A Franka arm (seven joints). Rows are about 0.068 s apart.
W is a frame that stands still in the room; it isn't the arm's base.
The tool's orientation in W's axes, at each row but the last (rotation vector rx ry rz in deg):
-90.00, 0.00, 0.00
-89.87, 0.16, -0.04
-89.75, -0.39, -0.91
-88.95, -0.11, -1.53
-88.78, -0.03, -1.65
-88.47, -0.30, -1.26
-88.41, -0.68, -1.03
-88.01, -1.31, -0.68
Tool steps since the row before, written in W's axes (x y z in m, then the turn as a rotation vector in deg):
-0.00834, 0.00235, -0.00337, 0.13, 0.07, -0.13
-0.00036, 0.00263, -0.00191, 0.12, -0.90, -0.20
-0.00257, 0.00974, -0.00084, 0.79, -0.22, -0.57
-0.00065, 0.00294, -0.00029, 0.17, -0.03, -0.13
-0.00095, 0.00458, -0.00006, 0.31, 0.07, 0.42
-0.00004, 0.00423, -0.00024, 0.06, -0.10, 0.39
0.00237, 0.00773, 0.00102, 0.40, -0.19, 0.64
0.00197, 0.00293, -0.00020, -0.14, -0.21, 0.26
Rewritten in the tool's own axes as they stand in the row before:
-0.00834, 0.00337, 0.00235, 0.13, 0.13, 0.07
-0.00036, 0.00192, 0.00262, 0.12, 0.20, -0.90
-0.00264, 0.00084, 0.00972, 0.78, 0.58, -0.22
-0.00070, 0.00033, 0.00292, 0.17, 0.13, -0.03
-0.00103, 0.00014, 0.00456, 0.32, -0.41, 0.08
-0.00009, 0.00035, 0.00422, 0.07, -0.39, -0.09
0.00236, -0.00076, 0.00776, 0.41, -0.64, -0.17
0.00198, 0.00035, 0.00291, -0.14, -0.27, -0.20

